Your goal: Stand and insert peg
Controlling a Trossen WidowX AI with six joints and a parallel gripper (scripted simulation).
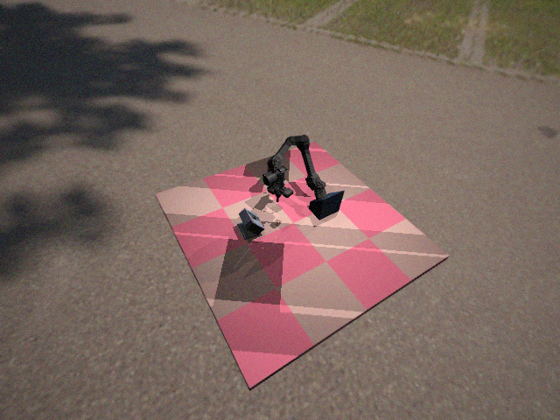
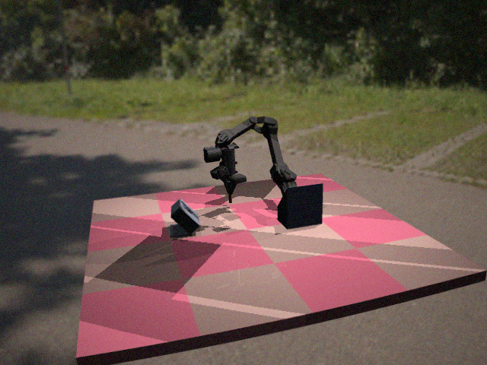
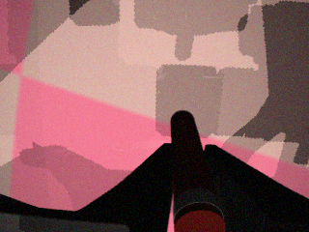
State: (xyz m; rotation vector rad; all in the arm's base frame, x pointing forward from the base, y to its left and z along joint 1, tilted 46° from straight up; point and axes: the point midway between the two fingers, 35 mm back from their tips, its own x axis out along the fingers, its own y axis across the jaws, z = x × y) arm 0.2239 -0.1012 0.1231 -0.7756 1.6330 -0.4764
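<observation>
Now: gripper tip 21 cm short of the sloped panel, 5 cm above it and 4 cm to the right of it. Also, from my gripper tip: peg 2 cm above.
</observation>
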